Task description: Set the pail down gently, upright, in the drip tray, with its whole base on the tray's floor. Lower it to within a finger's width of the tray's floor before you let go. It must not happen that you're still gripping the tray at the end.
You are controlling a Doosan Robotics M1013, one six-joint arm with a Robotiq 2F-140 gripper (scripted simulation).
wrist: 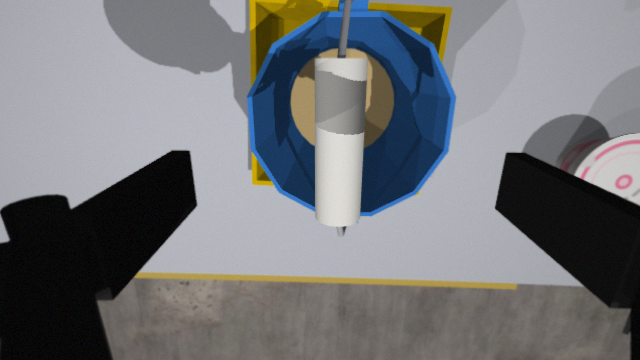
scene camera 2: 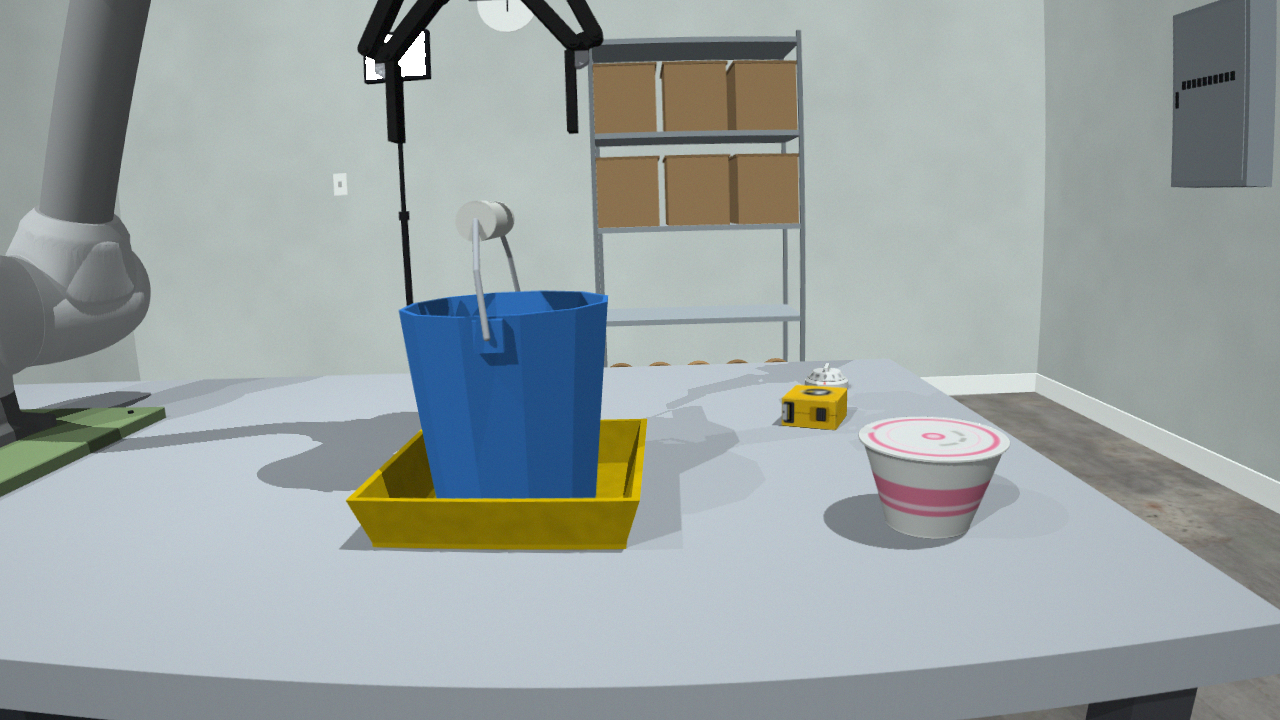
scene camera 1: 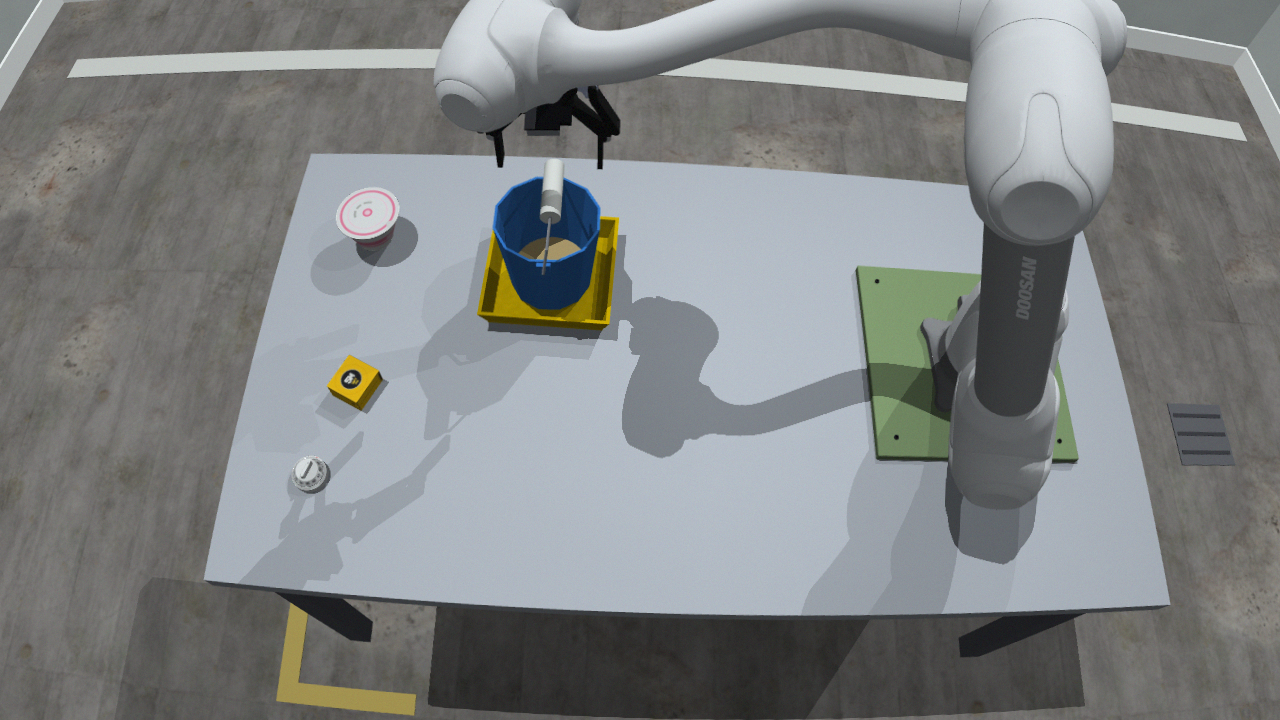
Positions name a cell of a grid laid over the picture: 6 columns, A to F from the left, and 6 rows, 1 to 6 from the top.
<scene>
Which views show my gripper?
The wrist view, scene camera 2 and scene camera 1: all of them.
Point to a yellow drip tray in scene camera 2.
B5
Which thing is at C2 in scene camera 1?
My gripper.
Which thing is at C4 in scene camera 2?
A blue pail.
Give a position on a yellow drip tray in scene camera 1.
C3
</scene>
